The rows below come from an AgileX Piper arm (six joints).
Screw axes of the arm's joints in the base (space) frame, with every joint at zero. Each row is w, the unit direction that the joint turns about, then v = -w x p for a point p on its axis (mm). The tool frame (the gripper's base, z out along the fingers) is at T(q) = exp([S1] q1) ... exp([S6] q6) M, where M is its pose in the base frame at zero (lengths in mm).
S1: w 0 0 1 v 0.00 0.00 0.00
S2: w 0 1 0 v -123.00 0.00 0.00
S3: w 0 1 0 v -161.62 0.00 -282.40
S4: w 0.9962 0 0.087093 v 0.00 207.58 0.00
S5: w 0 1 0 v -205.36 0.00 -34.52
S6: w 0.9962 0 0.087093 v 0.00 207.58 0.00
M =
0.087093 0 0.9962 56.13
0 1 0 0.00
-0.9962 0 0.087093 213.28
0 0 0 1
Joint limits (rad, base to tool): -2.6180..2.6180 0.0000..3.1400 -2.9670..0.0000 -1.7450..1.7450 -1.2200..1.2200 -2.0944..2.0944
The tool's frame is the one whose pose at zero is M.
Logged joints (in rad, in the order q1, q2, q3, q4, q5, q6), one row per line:
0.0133, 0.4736, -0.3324, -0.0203, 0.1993, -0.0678
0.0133, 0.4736, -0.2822, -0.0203, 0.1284, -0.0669
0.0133, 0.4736, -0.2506, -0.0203, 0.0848, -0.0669
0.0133, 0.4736, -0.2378, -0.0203, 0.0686, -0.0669
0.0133, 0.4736, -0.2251, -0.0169, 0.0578, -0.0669
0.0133, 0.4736, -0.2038, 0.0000, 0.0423, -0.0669
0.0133, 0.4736, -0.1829, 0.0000, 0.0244, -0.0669
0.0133, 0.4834, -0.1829, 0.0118, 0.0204, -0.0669
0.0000, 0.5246, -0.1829, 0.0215, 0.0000, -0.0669
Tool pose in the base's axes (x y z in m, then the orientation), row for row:
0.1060, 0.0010, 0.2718, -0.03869, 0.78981, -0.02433, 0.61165
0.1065, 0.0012, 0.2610, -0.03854, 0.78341, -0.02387, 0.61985
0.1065, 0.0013, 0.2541, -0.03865, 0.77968, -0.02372, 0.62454
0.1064, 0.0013, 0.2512, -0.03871, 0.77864, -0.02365, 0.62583
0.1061, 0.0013, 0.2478, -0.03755, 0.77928, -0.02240, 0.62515
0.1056, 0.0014, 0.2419, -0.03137, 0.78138, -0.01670, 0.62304
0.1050, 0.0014, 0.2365, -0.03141, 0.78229, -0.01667, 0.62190
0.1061, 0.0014, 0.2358, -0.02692, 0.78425, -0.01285, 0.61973
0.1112, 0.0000, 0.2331, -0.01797, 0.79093, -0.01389, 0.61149
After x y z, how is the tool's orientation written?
As a quaternion, x y z w.
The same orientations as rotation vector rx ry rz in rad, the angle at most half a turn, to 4 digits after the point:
-0.0893, 1.8223, -0.0561
-0.0886, 1.8015, -0.0549
-0.0887, 1.7895, -0.0544
-0.0888, 1.7862, -0.0543
-0.0862, 1.7881, -0.0514
-0.0720, 1.7945, -0.0384
-0.0722, 1.7974, -0.0383
-0.0619, 1.8035, -0.0296
-0.0415, 1.8250, -0.0320

